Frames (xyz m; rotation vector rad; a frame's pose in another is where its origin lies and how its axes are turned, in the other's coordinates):
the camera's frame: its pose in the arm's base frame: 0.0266 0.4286 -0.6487 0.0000 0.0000 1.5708
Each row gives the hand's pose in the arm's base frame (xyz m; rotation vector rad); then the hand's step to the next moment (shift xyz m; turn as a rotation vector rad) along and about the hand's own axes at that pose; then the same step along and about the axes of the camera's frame.
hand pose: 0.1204 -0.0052 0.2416 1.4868 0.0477 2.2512
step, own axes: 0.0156 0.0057 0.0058 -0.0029 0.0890 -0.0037
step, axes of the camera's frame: -0.0005 0.0019 0.0175 -0.0807 0.0325 0.0195
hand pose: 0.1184 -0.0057 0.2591 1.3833 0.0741 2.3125
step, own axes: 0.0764 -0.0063 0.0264 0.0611 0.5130 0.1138
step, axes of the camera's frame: 0.0313 0.0061 0.0745 -0.4579 0.1039 0.2436
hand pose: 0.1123 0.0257 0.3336 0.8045 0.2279 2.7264
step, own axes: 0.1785 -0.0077 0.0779 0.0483 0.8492 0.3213
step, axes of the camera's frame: 0.0693 0.0985 0.1532 -0.7657 0.0563 0.4871
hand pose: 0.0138 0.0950 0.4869 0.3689 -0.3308 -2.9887
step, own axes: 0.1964 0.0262 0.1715 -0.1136 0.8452 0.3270
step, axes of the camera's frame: -0.0178 0.2303 0.1237 -0.7385 -0.0981 0.5284
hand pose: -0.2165 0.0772 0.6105 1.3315 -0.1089 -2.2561
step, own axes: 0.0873 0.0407 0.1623 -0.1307 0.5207 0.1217
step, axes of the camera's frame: -0.1060 0.1538 0.0271 -0.4119 -0.1506 0.3327
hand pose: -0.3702 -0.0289 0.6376 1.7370 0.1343 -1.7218
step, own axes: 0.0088 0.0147 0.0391 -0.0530 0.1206 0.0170
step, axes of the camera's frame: -0.0349 0.0245 0.0017 -0.0809 -0.0416 0.0967
